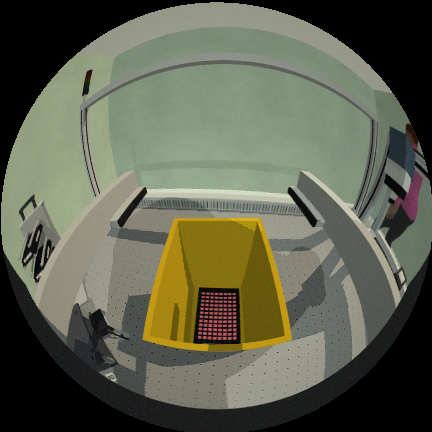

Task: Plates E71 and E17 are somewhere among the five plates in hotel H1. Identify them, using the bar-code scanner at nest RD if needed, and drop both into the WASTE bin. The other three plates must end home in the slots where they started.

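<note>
My gripper is open, with its two fingers wide apart high over the yellow bin and no plate between them. A black plate with pink wells lies on the bin's floor; its label cannot be read, and whether another plate is beneath it cannot be told. At the far left a light grey rack with a top handle, apparently the hotel, holds dark plates whose labels are unreadable. Nest RD cannot be made out for certain.
A dark device stands on the perforated deck left of the bin, with a small tag near it. A grey frame spans the back. A person in pink and a blue-grey box are at the far right.
</note>
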